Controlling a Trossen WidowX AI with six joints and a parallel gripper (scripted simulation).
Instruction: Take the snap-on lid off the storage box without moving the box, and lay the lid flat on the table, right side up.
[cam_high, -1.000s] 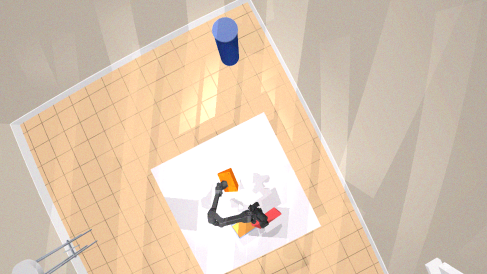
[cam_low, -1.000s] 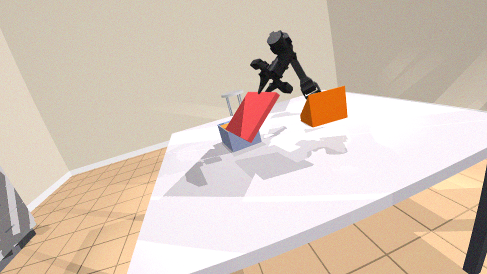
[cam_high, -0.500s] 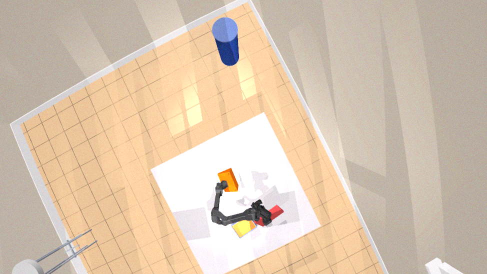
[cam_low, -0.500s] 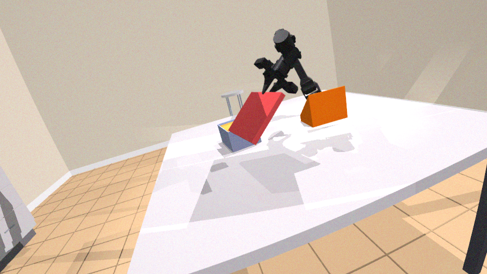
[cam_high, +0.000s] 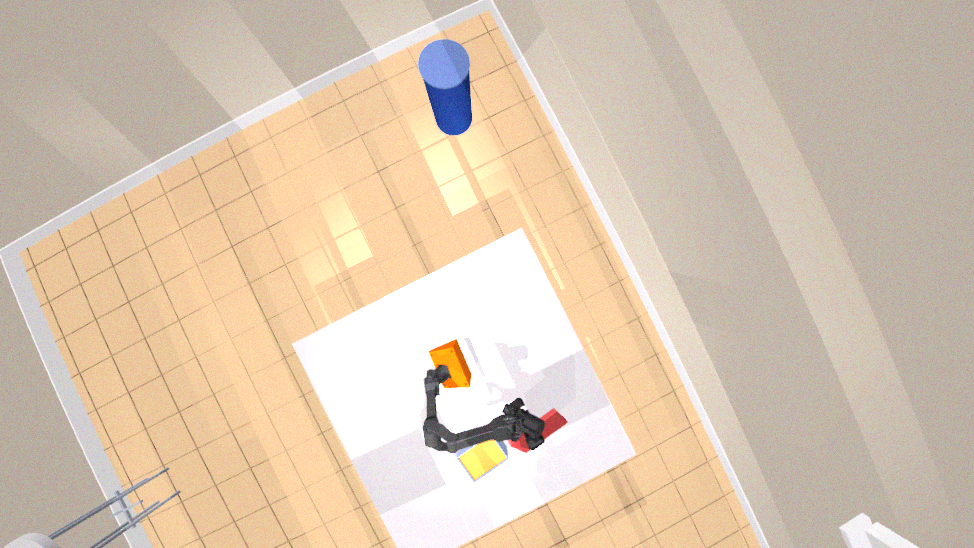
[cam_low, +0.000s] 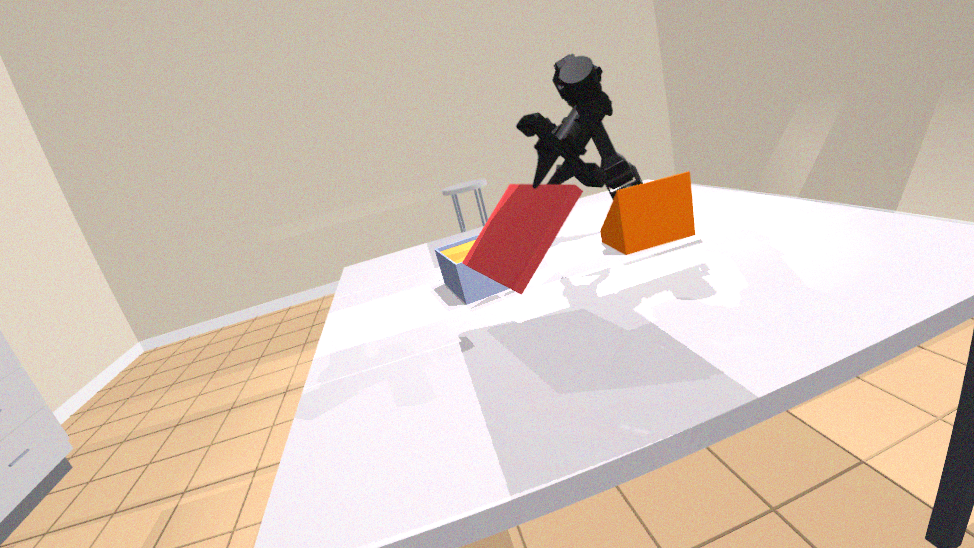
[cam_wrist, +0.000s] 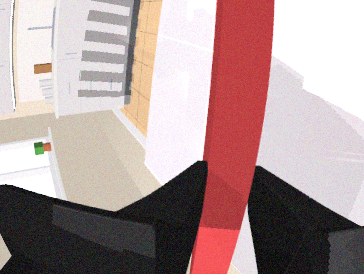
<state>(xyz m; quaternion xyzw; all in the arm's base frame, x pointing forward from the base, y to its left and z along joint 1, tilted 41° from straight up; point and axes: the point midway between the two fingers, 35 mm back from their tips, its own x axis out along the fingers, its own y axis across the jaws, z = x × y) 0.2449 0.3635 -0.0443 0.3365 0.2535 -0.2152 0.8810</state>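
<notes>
My gripper tip is 6 cm short of the red lid, 5 cm above it and 3 cm to the right of it. Round my gripper tip: storage box (26 cm to the right, 19 cm below, 15 cm ahead).
</notes>
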